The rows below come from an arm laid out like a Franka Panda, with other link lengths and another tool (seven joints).
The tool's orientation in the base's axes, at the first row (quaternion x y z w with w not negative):
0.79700 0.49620 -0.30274 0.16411
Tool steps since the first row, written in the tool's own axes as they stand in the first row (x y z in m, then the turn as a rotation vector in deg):
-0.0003 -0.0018 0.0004 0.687 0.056 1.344
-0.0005 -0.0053 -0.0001 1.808 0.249 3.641
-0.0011 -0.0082 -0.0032 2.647 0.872 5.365
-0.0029 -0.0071 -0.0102 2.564 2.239 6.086
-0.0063 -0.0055 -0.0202 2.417 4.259 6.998
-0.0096 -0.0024 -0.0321 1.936 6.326 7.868
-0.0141 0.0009 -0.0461 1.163 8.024 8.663
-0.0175 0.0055 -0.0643 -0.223 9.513 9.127
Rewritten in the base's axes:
-0.0018 0.0004 0.0000 -0.157 -0.306 -1.471
-0.0048 0.0021 0.0006 -0.356 -0.909 -3.954
-0.0066 0.0048 0.0035 -0.081 -1.580 -5.835
-0.0040 0.0069 0.0099 0.879 -2.663 -6.384
-0.0005 0.0095 0.0197 2.338 -4.194 -7.064
0.0050 0.0125 0.0308 3.744 -5.953 -7.497
0.0110 0.0157 0.0442 4.751 -7.705 -7.671
0.0198 0.0215 0.0601 5.479 -9.600 -7.188

